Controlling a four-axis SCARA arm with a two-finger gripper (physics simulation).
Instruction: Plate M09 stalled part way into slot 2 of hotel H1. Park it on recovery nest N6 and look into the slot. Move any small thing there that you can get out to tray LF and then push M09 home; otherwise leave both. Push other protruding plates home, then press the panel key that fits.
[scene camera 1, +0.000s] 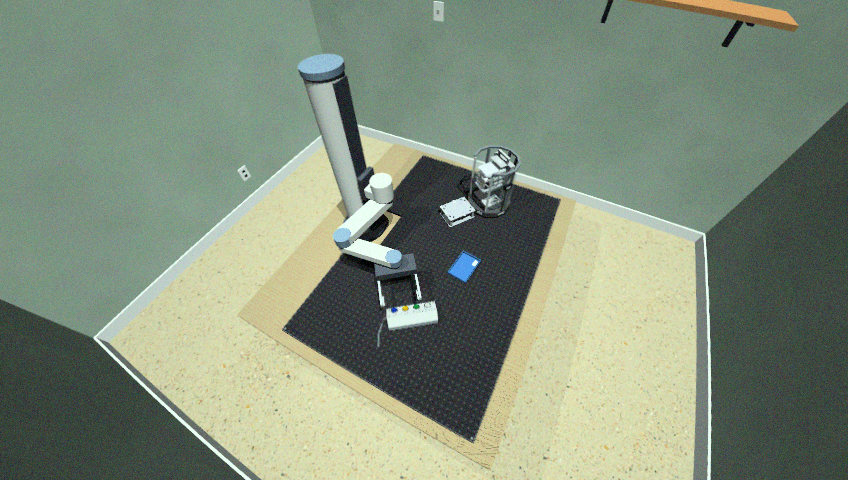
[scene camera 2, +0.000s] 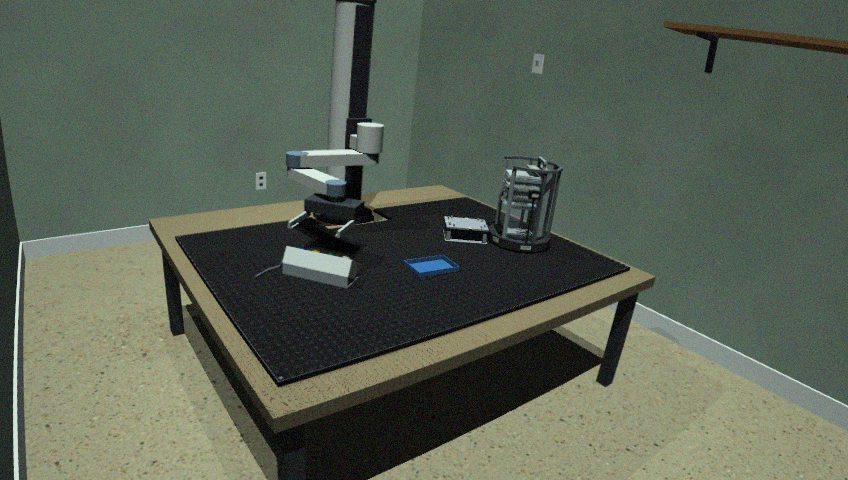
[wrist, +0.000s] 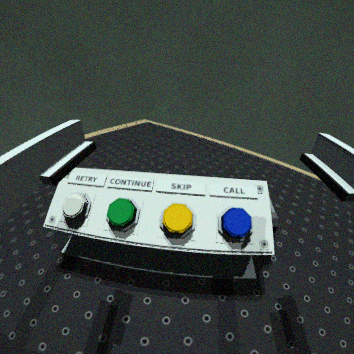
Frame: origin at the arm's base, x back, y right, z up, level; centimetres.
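Seen in the pictures: gripper, fingertip midpoint: (scene camera 1: 401, 302) (scene camera 2: 313, 229) (wrist: 200, 135).
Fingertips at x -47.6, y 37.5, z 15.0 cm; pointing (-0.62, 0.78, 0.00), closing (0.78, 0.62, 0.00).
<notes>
A point is followed by its place in that frame.
My gripper (scene camera 1: 400, 300) @(y 37.5, x -47.6, z 15.0 cm) (scene camera 2: 315, 230) @(y 37.5, x -47.6, z 15.0 cm) (wrist: 200, 135) @(y 37.5, x -47.6, z 15.0 cm) is open and empty, its fingers wide apart above and beside the key panel (scene camera 1: 411, 321) @(y 40.2, x -53.5, z 6.4 cm) (scene camera 2: 318, 266) @(y 39.2, x -54.9, z 6.1 cm) (wrist: 207, 212) @(y 38.8, x -46.9, z 7.9 cm). In the wrist view the panel shows a white RETRY key (wrist: 75, 206) @(y 30.5, x -55.8, z 8.1 cm), a green CONTINUE key (wrist: 121, 212) @(y 33.4, x -52.1, z 8.1 cm), a yellow SKIP key (wrist: 178, 218) @(y 36.4, x -48.2, z 8.1 cm) and a blue CALL key (wrist: 236, 222) @(y 39.2, x -44.3, z 8.1 cm). The blue tray (scene camera 1: 462, 268) @(y 2.2, x -61.8, z 1.5 cm) (scene camera 2: 433, 265) @(y -0.6, x -61.3, z 1.5 cm) shows no thing in it. The round hotel rack (scene camera 1: 472, 178) @(y -44.9, x -46.2, z 17.9 cm) (scene camera 2: 511, 245) @(y -36.6, x -63.2, z 3.6 cm) holds white plates; plate M09, slot numbers and slot insides cannot be made out.
A low white stand (scene camera 1: 457, 209) @(y -28.7, x -44.9, z 7.3 cm) (scene camera 2: 465, 224) @(y -28.1, x -45.7, z 7.2 cm) is beside the hotel; its label is unreadable. The arm's column (scene camera 1: 333, 142) @(y 7.0, x -2.6, z 61.7 cm) (scene camera 2: 341, 89) @(y 6.1, x -4.5, z 53.0 cm) rises at the mat's rear edge. A cable (scene camera 1: 379, 336) @(y 51.3, x -43.0, z 1.4 cm) (scene camera 2: 267, 270) @(y 50.7, x -42.6, z 1.8 cm) runs from the panel across the dark mat (scene camera 1: 446, 368) @(y 50.0, x -75.3, z 1.4 cm) (scene camera 2: 368, 321) @(y 38.4, x -82.5, z 1.3 cm).
</notes>
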